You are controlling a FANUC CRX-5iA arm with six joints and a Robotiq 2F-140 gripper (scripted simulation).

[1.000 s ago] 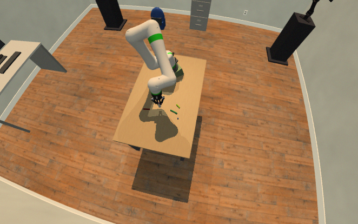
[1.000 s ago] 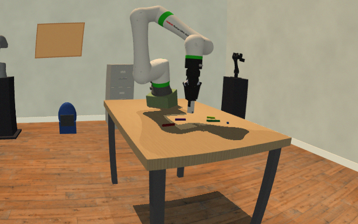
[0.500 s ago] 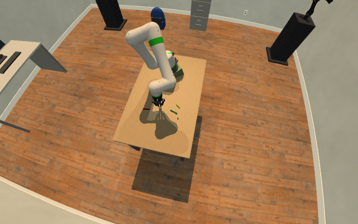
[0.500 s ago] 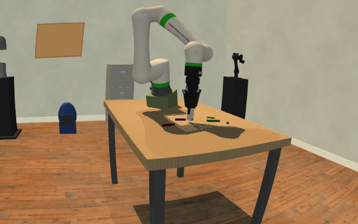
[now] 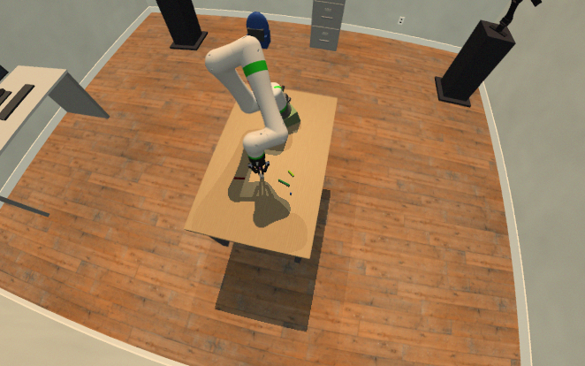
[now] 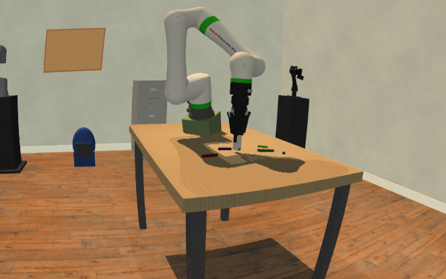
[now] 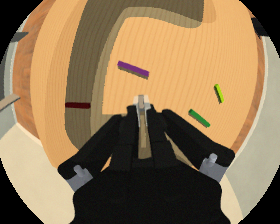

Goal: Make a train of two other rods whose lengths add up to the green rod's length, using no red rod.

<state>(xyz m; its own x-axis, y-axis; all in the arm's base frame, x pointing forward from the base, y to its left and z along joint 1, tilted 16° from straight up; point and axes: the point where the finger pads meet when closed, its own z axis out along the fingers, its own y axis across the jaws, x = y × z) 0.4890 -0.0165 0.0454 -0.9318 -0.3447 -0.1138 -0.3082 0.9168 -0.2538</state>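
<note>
My hand is 18 cm to the right of the lime rod, 6 cm past it and 4 cm above it. The rest, counted from my hand: red rod (14 cm to the right, 4 cm below, 4 cm ahead); then purple rod (6 cm behind, 4 cm below, 3 cm to the right); then grey rod (3 cm below).
</note>
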